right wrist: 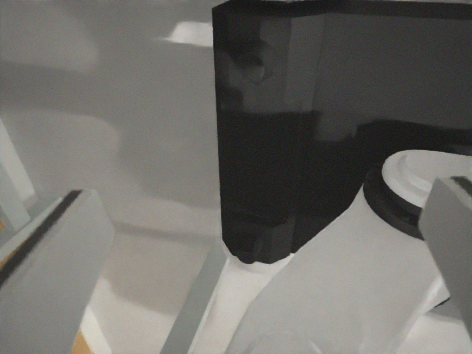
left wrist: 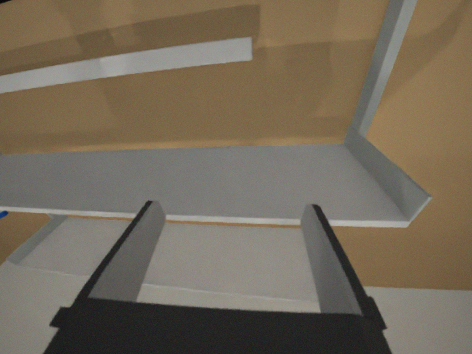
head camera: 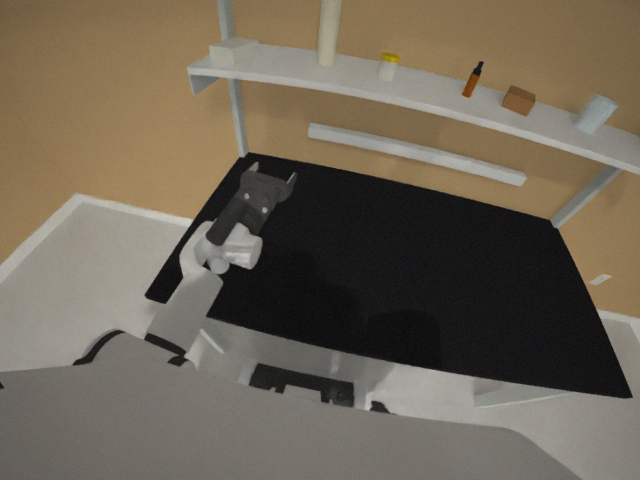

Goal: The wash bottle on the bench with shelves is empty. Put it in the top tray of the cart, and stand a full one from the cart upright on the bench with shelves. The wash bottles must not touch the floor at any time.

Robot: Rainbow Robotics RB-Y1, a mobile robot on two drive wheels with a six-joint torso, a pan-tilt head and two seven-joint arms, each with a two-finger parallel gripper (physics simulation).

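Places are measured from the robot's base along level axes (x ahead, y left, z up), in centimetres.
Where they show: left gripper, fingertip midpoint: point(left wrist: 231, 211) point(head camera: 275, 170); right gripper, fingertip midpoint: point(right wrist: 259, 206).
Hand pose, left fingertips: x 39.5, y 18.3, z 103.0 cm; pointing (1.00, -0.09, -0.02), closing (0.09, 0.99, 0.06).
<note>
After its pixels a point has its place.
The bench with shelves has a black top point(head camera: 413, 268) {z 76.2, x 36.2, y -28.4 cm} in front of the robot and a white shelf point(head camera: 434, 95) point(left wrist: 225, 180) above it. My left gripper point(head camera: 273, 172) {z 103.0, x 39.5, y 18.3 cm} point(left wrist: 231, 211) {z 103.0, x 39.5, y 18.3 cm} is open and empty, its fingers wide apart. In the head view it is over the back left part of the bench top, pointing at the wall. The left arm hides part of the bench's left side. My right gripper point(right wrist: 259, 206) {z 54.6, x -8.5, y -23.2 cm} is open and empty, low beside the robot's dark base. No wash bottle shows in any view, and the cart does not show either.
On the shelf stand a white box point(head camera: 227, 53) {z 124.7, x 58.2, y 36.9 cm}, a cream cylinder point(head camera: 328, 36) {z 129.5, x 67.0, y 11.5 cm}, a yellow-lidded jar point(head camera: 388, 67) {z 125.3, x 63.1, y -5.7 cm}, an amber bottle point(head camera: 470, 83) {z 125.6, x 64.7, y -28.6 cm}, a brown box point(head camera: 518, 100) {z 125.0, x 63.1, y -42.7 cm} and a pale beaker point(head camera: 595, 114) {z 127.1, x 64.6, y -67.2 cm}. A white rail point(head camera: 413, 152) {z 94.1, x 77.7, y -24.5 cm} point(left wrist: 175, 57) {z 93.5, x 78.4, y -1.0 cm} is on the wall. Posts point(head camera: 237, 118) {z 95.1, x 78.7, y 46.8 cm} point(left wrist: 382, 65) {z 98.5, x 78.8, y 46.4 cm} hold the shelf.
</note>
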